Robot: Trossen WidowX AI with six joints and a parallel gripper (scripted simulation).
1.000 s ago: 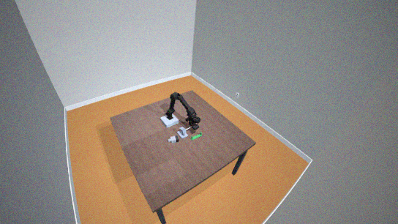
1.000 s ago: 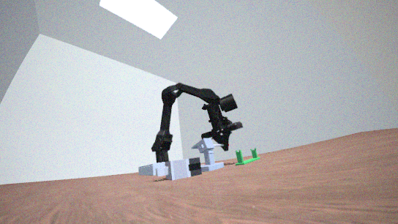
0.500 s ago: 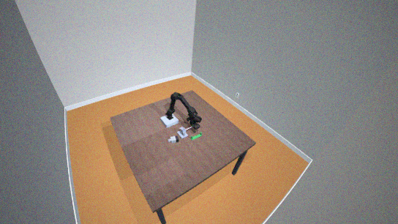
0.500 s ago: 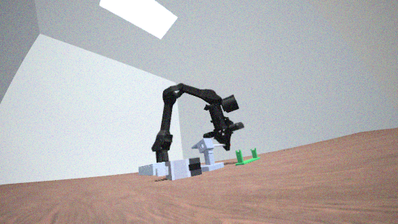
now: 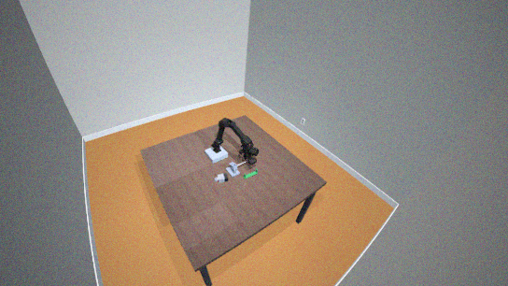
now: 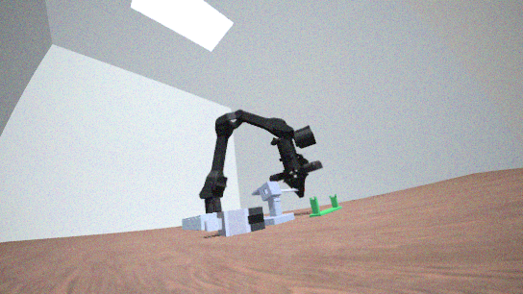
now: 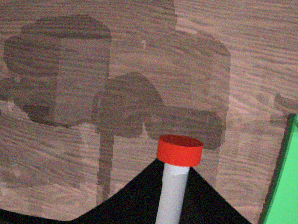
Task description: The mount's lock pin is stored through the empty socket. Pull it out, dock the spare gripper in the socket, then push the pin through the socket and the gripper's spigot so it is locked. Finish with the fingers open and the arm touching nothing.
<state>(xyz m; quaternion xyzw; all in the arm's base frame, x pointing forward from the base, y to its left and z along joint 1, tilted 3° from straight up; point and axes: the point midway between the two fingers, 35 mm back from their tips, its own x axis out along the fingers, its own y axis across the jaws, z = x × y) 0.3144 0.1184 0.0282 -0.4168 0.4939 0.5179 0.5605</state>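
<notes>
Now: the cradle 90 mm ahead of my gripper tip, 50 mm to the right of it and 30 mm below it. Round my gripper tip: spare gripper 20 mm behind, 290 mm to the right, 30 mm below; then grey mount 30 mm behind, 150 mm to the right.
</notes>
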